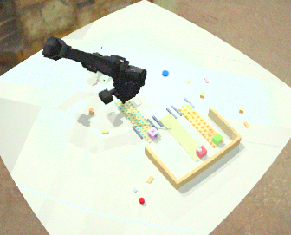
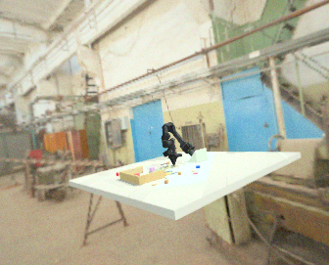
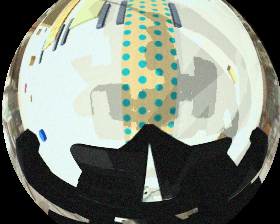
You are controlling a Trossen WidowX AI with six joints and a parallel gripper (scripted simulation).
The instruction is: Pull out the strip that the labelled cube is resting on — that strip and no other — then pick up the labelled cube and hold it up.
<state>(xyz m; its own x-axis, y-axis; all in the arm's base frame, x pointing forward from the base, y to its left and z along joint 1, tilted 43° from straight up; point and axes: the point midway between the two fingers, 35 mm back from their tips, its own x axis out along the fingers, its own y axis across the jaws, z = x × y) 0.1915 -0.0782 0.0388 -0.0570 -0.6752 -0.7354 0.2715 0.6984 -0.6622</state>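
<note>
Right now the teal-dotted strip is 90 mm ahead of my gripper tip and 30 mm to the right of it. Also, from my gripper tip: blue disc: 250 mm to the left, 30 mm ahead; labelled cube: 200 mm ahead, 50 mm to the right, 20 mm above; red disc: 350 mm ahead, 300 mm to the right, 10 mm above.
</note>
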